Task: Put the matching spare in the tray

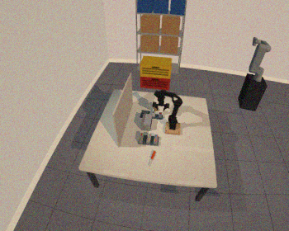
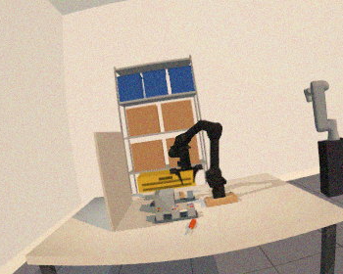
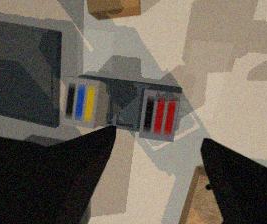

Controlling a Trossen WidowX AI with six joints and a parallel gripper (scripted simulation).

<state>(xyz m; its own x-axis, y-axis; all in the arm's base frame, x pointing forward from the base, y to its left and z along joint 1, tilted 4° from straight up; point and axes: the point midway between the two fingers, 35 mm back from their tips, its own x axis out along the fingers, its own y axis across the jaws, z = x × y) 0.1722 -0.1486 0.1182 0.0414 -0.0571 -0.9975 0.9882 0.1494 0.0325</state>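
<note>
My gripper tip is 9 cm above the dark grey holder, 3 cm short of it and 1 cm to the right of it. Also, from my gripper tip: tan box: 12 cm to the right, 8 cm below, 8 cm ahead; then grey tray: 18 cm ahead, 9 cm below, 1 cm to the left; then grey mounted unit: 18 cm to the left, 11 cm ahead, 5 cm below.
</note>
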